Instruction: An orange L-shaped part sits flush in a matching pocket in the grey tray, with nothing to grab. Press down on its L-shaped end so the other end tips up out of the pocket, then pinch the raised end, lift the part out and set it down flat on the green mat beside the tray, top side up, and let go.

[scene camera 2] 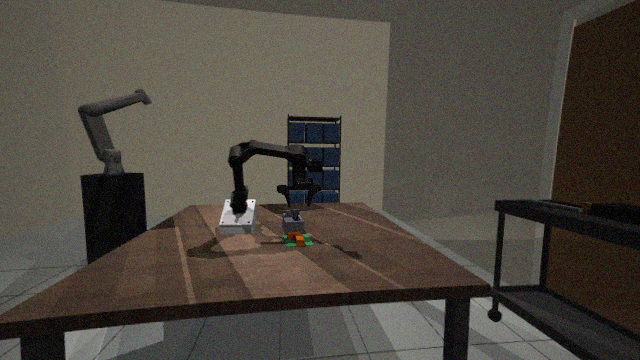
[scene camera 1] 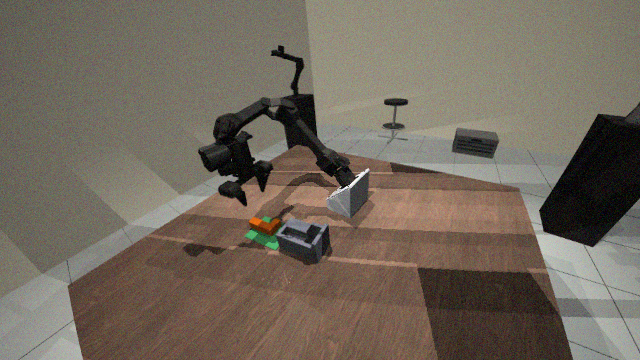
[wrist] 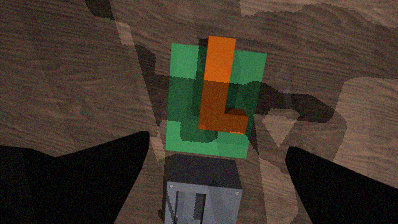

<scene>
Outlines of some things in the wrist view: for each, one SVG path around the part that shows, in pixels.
My gripper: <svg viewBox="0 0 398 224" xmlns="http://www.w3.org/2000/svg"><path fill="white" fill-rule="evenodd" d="M288 148L285 163L293 185L313 224L398 224L397 188L356 173L294 146ZM149 132L140 131L58 157L53 157L31 148L0 145L0 224L114 224L142 169L149 149Z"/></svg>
An orange L-shaped part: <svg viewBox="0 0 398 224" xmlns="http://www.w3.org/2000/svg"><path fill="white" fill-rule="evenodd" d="M209 36L198 129L246 134L249 116L245 110L226 108L236 39Z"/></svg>
</scene>
